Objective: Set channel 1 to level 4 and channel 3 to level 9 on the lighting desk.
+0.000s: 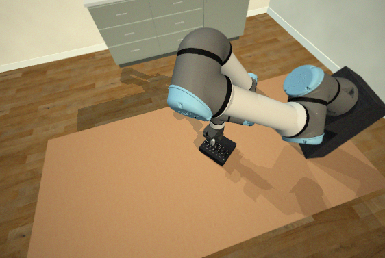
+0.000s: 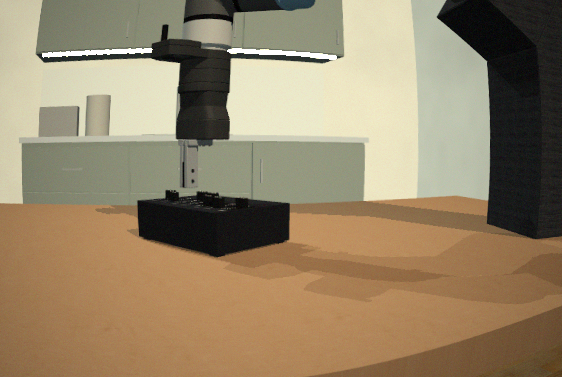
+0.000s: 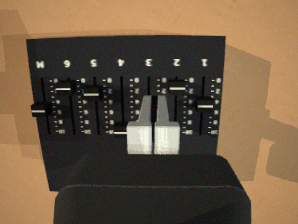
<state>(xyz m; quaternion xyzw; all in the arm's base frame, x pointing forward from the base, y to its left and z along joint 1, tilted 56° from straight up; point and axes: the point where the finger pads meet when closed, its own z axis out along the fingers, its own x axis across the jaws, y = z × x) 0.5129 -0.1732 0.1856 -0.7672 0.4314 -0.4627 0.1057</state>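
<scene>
The channel 3 cap is 20 mm behind my hand and 30 mm below it. From my hand the other things lie so: channel 2 cap: 20 mm ahead, 10 mm to the right, 30 mm below; channel 4 cap: 30 mm behind, 20 mm to the left, 30 mm below; channel 1 cap: 10 mm ahead, 40 mm to the right, 30 mm below.
</scene>
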